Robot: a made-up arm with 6 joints.
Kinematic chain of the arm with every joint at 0, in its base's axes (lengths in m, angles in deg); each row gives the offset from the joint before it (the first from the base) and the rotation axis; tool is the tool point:
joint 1: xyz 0 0 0.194 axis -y
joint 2: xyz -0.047 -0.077 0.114 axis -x
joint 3: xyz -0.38 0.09 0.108 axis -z
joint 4: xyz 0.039 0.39 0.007 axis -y
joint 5: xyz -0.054 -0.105 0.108 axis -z
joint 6: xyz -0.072 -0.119 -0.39 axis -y
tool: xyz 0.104 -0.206 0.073
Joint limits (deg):
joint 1: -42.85..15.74
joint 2: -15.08..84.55
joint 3: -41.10..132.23
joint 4: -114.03..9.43
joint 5: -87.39..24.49
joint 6: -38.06..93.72
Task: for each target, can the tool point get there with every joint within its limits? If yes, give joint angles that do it. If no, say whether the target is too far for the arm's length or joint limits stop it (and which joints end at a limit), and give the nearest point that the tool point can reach.
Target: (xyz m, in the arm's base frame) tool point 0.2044 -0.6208 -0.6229
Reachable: no: joint limits stop it (at a limit: joint 1, joint 2, joint 5, joint 6) | nearest point -0.1282 -0.2382 -0.2299 | short by 0.641 m
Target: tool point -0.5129 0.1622 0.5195
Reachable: yes | joints -4.82 21.12 47.44 -84.92 5.79 47.29
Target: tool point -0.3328 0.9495 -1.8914
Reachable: no: too far | nearest point -0.4018 0.1700 -0.3086 | short by 1.766 m
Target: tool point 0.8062 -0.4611 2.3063
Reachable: no: too far | nearest point 0.0650 -0.0927 0.9676 | short by 1.574 m
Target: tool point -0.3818 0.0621 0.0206
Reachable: yes | joints 7.38 73.99 115.65 -38.05 -7.08 78.52
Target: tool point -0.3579 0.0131 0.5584
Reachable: yes | joints -33.06 -4.23 23.13 -57.95 -29.06 49.86
